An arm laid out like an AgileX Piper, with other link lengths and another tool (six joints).
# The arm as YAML. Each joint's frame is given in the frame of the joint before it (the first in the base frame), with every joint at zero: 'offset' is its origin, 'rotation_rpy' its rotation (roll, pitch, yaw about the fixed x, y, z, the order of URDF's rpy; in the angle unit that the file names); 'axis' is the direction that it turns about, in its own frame. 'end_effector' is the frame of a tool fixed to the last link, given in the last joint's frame.
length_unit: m
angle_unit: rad
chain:
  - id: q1
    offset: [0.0, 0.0, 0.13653]
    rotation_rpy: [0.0, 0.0, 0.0]
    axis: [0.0, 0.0, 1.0]
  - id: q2
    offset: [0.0, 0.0, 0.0]
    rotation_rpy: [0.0, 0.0, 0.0]
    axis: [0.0, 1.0, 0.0]
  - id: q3
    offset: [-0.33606, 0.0, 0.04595]
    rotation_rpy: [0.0, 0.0, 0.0]
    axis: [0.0, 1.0, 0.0]
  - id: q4
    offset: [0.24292, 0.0, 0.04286]
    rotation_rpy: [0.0, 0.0, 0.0]
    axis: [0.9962, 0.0, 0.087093]
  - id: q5
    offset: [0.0, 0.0, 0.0]
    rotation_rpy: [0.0, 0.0, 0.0]
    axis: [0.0, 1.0, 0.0]
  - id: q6
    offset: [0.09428, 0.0, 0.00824]
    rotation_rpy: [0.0, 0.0, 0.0]
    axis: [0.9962, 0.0, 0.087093]
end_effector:
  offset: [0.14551, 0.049, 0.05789]
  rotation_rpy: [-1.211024, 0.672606, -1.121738]
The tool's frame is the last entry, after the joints.
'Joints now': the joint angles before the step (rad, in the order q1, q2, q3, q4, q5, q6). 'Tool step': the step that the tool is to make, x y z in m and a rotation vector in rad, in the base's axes. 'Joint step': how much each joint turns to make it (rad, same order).
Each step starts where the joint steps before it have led.
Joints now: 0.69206 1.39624 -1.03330 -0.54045 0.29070 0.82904
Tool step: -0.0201 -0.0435 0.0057 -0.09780 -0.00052 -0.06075
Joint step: 0.00021 -0.12061 0.02409 -0.01636 0.17513 -0.04693
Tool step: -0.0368 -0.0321 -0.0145 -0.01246 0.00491 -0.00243
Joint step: -0.00049 -0.14445 0.14713 -0.00171 0.00930 -0.00483
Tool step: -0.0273 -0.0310 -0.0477 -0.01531 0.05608 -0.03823
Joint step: 0.00086 -0.09821 0.19328 -0.06814 -0.01674 0.11241
